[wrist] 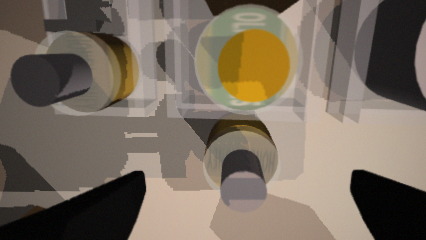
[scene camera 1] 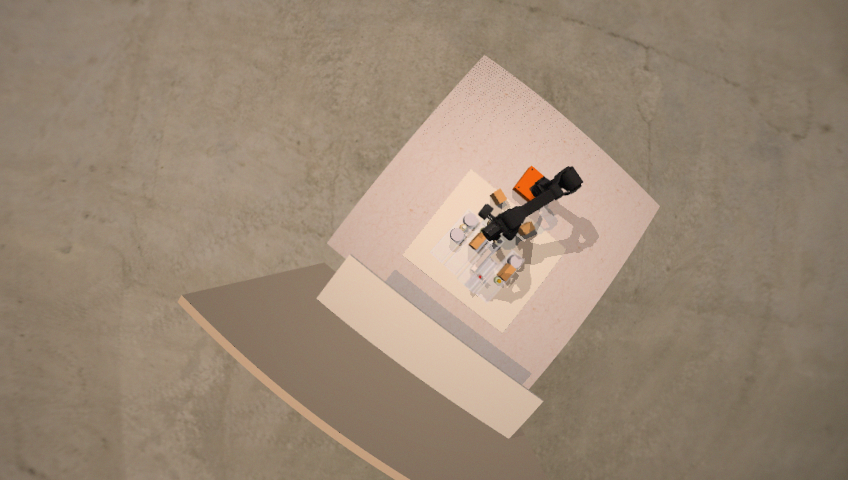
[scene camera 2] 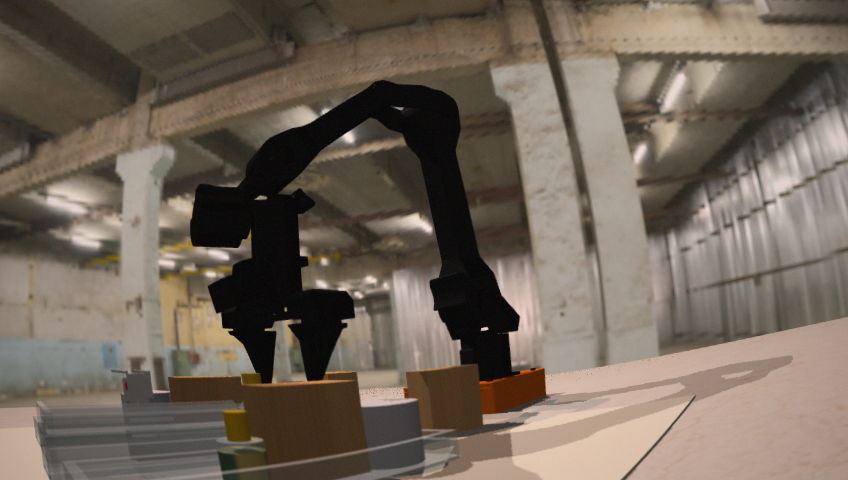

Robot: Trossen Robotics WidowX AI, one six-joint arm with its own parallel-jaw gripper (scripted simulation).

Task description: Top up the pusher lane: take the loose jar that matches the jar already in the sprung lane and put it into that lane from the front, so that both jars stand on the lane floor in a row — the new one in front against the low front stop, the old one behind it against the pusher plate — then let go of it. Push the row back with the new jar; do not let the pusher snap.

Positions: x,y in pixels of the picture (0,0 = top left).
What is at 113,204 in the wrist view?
My gripper.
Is my gripper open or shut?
Open.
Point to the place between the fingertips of my gripper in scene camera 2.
289,389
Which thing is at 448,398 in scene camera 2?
A wooden block.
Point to a wooden block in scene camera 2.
298,421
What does my gripper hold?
Nothing.
